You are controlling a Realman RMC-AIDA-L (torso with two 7-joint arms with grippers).
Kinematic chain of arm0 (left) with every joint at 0, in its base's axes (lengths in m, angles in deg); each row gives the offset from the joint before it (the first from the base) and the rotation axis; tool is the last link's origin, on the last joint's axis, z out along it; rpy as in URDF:
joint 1: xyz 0 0 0.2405 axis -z
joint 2: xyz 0 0 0 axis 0.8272 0.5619 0
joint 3: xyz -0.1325 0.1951 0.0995 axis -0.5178 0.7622 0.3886
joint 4: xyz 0 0 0 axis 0.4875 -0.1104 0.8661
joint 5: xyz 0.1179 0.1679 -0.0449 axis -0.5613 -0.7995 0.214
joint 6: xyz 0 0 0 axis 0.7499 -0.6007 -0.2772
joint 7: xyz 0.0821 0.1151 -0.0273 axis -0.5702 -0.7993 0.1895
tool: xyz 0 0 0 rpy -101.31 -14.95 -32.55
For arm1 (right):
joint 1: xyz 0 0 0.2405 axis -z
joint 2: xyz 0 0 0 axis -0.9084 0.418 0
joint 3: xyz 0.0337 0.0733 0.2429 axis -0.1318 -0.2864 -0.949
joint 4: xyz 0 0 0 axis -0.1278 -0.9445 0.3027
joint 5: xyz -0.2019 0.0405 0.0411 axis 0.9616 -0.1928 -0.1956
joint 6: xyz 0 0 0 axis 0.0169 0.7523 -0.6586
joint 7: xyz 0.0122 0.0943 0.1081 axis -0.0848 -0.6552 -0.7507
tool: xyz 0 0 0 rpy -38.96 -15.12 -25.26
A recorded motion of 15 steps. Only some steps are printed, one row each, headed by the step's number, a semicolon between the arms.
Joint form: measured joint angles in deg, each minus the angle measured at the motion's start. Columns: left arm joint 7, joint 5, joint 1, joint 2, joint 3, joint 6, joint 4; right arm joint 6, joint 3, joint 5, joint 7, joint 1, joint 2, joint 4.
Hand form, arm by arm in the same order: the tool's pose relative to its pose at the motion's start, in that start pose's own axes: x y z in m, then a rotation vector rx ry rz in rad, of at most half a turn. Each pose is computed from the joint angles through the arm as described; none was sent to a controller.
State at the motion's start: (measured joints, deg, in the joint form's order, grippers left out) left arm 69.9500 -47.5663 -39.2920 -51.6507 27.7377 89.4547 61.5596; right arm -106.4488 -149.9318 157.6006 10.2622 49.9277 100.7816 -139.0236
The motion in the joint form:
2: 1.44 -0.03 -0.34 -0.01 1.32 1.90 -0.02; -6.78 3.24 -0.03 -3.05 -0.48 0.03 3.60
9: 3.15 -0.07 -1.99 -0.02 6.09 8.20 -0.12; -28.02 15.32 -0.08 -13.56 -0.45 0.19 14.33
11: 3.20 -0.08 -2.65 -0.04 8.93 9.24 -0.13; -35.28 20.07 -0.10 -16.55 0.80 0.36 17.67
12: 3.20 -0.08 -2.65 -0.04 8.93 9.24 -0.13; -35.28 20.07 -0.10 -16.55 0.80 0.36 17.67
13: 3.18 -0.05 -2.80 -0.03 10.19 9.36 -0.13; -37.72 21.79 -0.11 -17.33 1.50 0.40 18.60
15: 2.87 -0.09 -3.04 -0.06 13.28 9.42 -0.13; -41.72 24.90 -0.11 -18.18 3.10 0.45 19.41
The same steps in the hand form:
2: 0.0030 0.0039 -0.0033 -0.0236 0.0195 -0.0287; 0.0049 0.0046 -0.0059 0.0170 -0.0436 0.0181
9: 0.0129 0.0163 -0.0187 -0.0999 0.0753 -0.0759; 0.0204 0.0198 -0.0398 0.0122 -0.1963 0.0791
11: 0.0124 0.0230 -0.0259 -0.1381 0.0654 -0.0889; 0.0283 0.0238 -0.0597 -0.0036 -0.2432 0.0923
12: 0.0124 0.0230 -0.0259 -0.1381 0.0654 -0.0889; 0.0283 0.0238 -0.0597 -0.0036 -0.2432 0.0923
13: 0.0115 0.0259 -0.0282 -0.1551 0.0568 -0.0938; 0.0311 0.0250 -0.0679 -0.0099 -0.2582 0.0949
15: 0.0088 0.0337 -0.0333 -0.1993 0.0332 -0.1029; 0.0344 0.0281 -0.0833 -0.0227 -0.2858 0.1000

